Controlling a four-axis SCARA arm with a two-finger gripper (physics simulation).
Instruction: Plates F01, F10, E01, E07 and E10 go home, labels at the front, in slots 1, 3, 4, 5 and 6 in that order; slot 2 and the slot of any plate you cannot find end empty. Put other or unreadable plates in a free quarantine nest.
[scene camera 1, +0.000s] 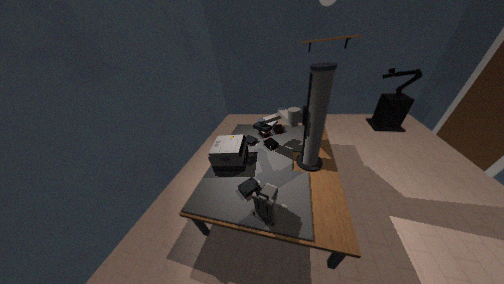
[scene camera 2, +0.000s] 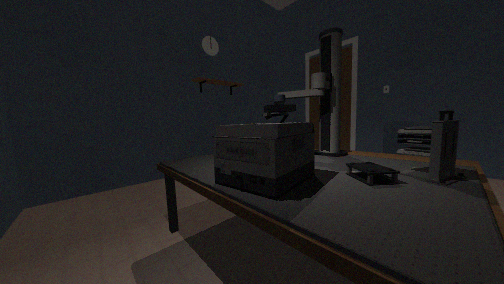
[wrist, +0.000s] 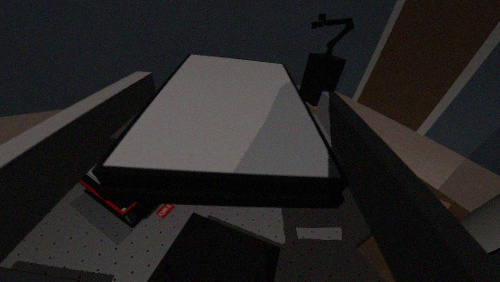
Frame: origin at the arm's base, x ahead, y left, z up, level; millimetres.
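Seen in the pictures: gripper, between the fingertips: (scene camera 1: 271, 123) (wrist: 237, 96); arm's base, origin of its link: (scene camera 1: 308, 162) (scene camera 2: 329, 153).
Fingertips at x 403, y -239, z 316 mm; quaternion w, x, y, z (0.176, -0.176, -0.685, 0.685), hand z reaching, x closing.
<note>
Offsets run from my fingertips to a thing's top centre. "spot": to the spot under its first point.
My gripper (scene camera 1: 262, 126) (scene camera 2: 280, 111) (wrist: 237, 96) is shut on a plate @(5 mm left, 4 mm ahead, 12 mm up) (wrist: 220, 120) with a pale flat top and black sides; no readable label shows on its near side. It holds the plate level, raised above the table's far part. Red-edged nests (scene camera 1: 278, 129) (wrist: 112, 202) lie below; the wrist view shows one at lower left, beside a red tag @(143 mm right, 83 mm ahead, 303 mm down) (wrist: 165, 210) whose text I cannot read clearly. The upright storage rack (scene camera 1: 264, 206) (scene camera 2: 444, 150) stands at the table's near end, with several plates @(788 mm left, 83 mm back, 128 mm down) (scene camera 2: 415, 135) stacked in it. Their labels and slot numbers are unreadable.
A boxy grey device @(334 mm left, 414 mm ahead, 56 mm down) (scene camera 1: 228, 154) (scene camera 2: 265, 152) stands at the table's edge. A low four-legged stand (scene camera 1: 249, 187) (scene camera 2: 372, 168) is beside the rack. Dark low fixtures @(spot: 59 mm left, 7 mm ahead, 253 mm down) (scene camera 1: 271, 144) (wrist: 215, 252) lie near the nests. The arm's column (scene camera 1: 318, 117) (scene camera 2: 330, 92) rises from the wooden strip.
</note>
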